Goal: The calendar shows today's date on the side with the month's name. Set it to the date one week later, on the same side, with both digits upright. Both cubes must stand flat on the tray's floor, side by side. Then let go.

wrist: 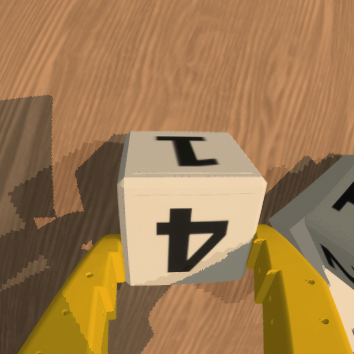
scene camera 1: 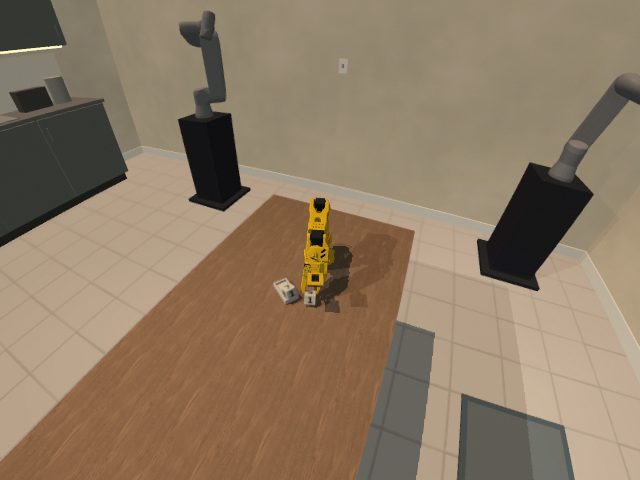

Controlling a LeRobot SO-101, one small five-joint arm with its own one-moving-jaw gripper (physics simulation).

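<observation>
My gripper [scene camera 1: 310, 292] [wrist: 187, 257] is shut on a white cube [scene camera 1: 309, 299] [wrist: 195, 200], its jaws on two opposite sides. In the wrist view the cube shows a black 4 on the near face and a 1 on the far face, both upside down there. In the scene view its front shows a 1. It is held a little above the table, right of the calendar tray [scene camera 1: 280, 293] [wrist: 306, 195]. The other cube [scene camera 1: 288, 291] [wrist: 325, 220] is in the tray, with a 1 on its front and what looks like a 2 on top. The month's name is not readable.
The tray stands on the wooden table [scene camera 1: 222, 372] [wrist: 200, 60], turned at an angle, close beside the held cube. The arm's shadows fall on the table to the right in the scene view. Two grey arms on black pedestals [scene camera 1: 211, 160] [scene camera 1: 535, 227] stand beyond the table.
</observation>
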